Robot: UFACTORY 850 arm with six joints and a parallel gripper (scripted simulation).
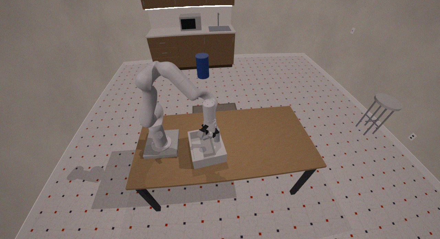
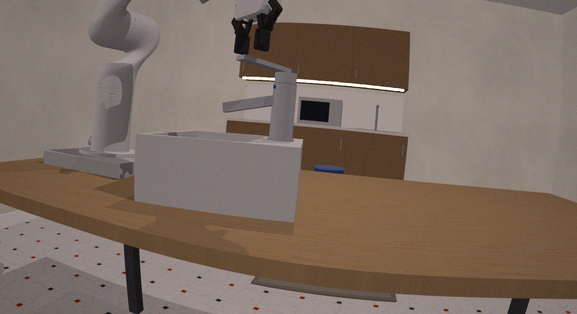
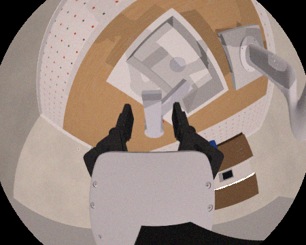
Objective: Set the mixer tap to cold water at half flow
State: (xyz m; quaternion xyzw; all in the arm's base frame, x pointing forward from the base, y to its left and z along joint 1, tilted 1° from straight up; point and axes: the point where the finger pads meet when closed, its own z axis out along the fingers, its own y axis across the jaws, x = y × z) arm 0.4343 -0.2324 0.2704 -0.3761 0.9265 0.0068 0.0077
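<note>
My gripper is now 30 mm short of the flat lever, 30 mm to the right of it and 40 mm above it. From my hand the other things lie so: white sink basin 50 mm behind, 70 mm to the left, 270 mm below.
</note>
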